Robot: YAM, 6 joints.
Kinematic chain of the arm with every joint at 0, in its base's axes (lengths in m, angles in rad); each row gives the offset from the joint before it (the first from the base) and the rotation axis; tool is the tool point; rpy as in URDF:
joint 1: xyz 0 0 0.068 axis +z
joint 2: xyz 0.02 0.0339 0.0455 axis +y
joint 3: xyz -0.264 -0.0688 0 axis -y
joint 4: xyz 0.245 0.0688 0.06 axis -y
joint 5: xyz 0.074 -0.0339 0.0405 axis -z
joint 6: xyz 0.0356 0 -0.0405 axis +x
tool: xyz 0 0 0 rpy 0 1.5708 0
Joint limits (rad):
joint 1: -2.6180..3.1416
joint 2: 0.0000..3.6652
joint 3: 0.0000..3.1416
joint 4: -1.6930..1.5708
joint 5: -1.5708..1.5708
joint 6: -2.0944..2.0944
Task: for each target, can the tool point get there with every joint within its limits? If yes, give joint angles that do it. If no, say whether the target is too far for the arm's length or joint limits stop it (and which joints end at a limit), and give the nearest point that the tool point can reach.
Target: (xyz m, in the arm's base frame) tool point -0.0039 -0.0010 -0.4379
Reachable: no: joint limits stop it (at a limit: joint 1, joint 2) | nearest point -0.0663 -0.0002 -0.3310 | short by 0.124 m
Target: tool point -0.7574 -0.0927 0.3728
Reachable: no: too far | nearest point -0.6070 -0.0155 0.3199 | short by 0.177 m
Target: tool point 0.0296 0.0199 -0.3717
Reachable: no: joint limits stop it (at a limit: joint 2) | nearest point 0.0513 0.0345 -0.3284 | short by 0.051 m
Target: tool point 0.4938 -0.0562 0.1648
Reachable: yes | joints -0.0558 2.5216 2.2529 -1.2053 0.9296 0.2857
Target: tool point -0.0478 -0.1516 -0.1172
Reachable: yes | joints -1.9602 2.8479 0.9453 -0.6887 -0.3821 1.4599
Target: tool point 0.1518 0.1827 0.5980
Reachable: yes | joints 0.9081 1.4871 1.7138 1.2130 0.2059 -1.4316
